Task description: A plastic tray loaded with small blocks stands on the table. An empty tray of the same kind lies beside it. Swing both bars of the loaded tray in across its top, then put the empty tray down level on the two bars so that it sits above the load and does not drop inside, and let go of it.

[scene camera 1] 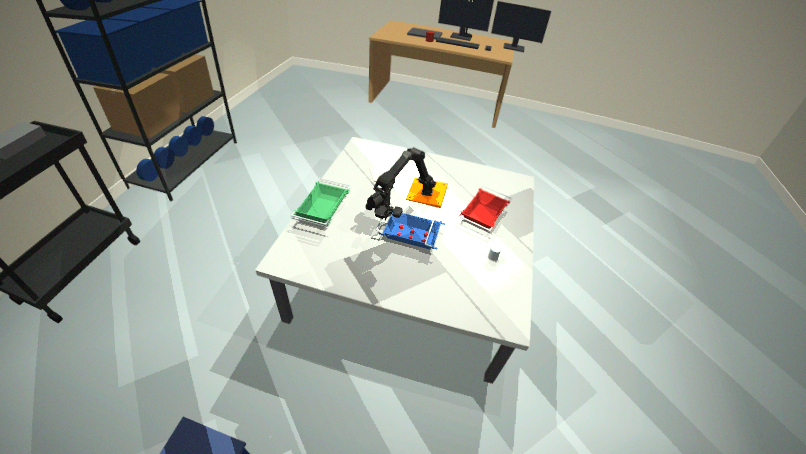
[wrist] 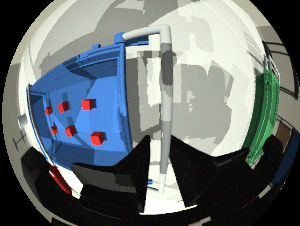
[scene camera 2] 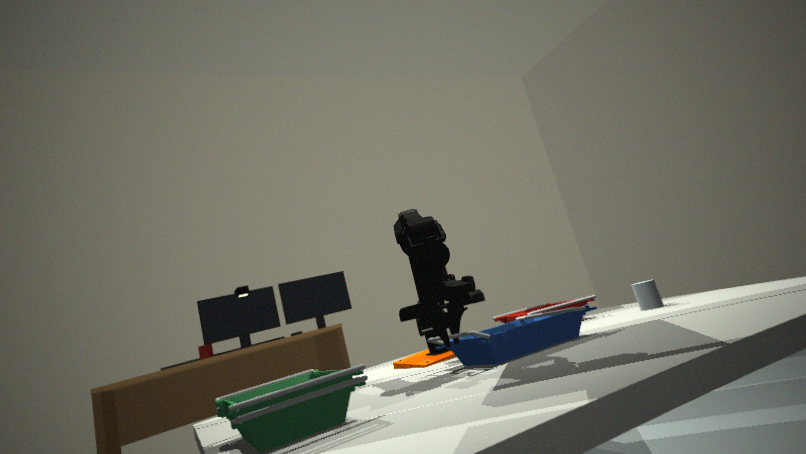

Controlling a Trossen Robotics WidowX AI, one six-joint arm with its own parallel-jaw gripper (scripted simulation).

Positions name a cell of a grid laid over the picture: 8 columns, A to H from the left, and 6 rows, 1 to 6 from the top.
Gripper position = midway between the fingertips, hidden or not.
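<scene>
The robot's scene shows a red tray (scene camera 1: E3), along with the gripper (scene camera 2: E5), the same gripper (wrist: E4) being visible here too.
</scene>
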